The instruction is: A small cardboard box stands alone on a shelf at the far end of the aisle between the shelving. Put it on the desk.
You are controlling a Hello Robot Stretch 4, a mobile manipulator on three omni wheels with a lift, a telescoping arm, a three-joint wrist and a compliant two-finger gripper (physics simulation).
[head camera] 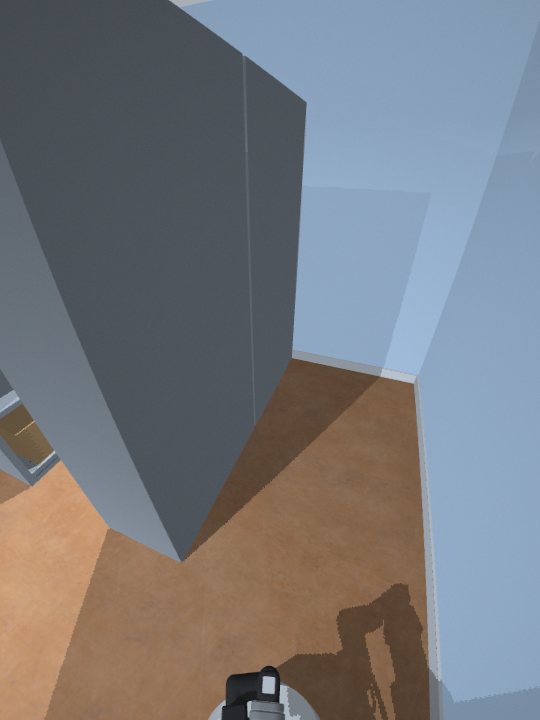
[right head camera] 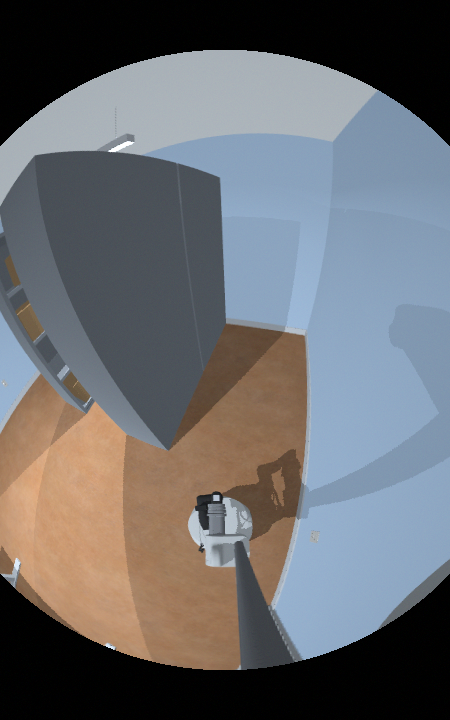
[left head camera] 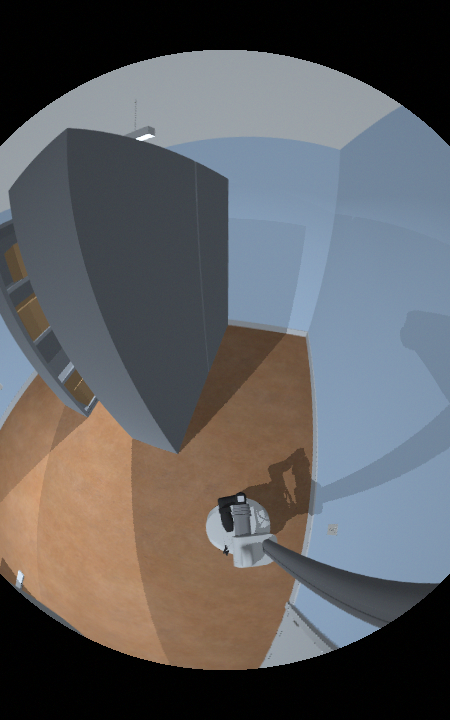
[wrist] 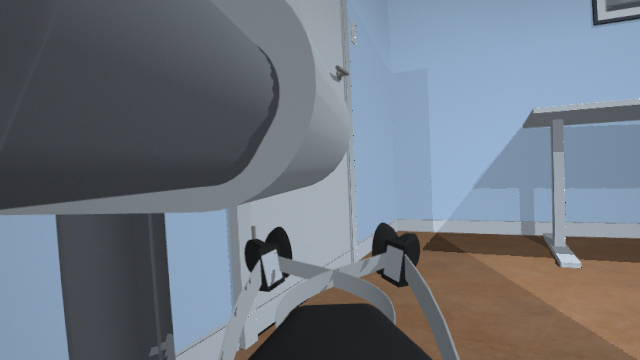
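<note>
The small cardboard box cannot be made out in any view. The desk shows in part at the right of the wrist view, with its pale top and one leg. My gripper is open in the wrist view, its two dark fingertips apart with nothing between them. A tall grey shelving unit turns its closed panels towards me and hides the aisle. Past its left edge a second shelving unit shows in part, holding brown boxes.
A blue wall runs close along my right. A strip of brown floor lies between it and the near shelving. The near shelving's front bottom corner stands ahead, slightly left. A pale door is behind the arm in the wrist view.
</note>
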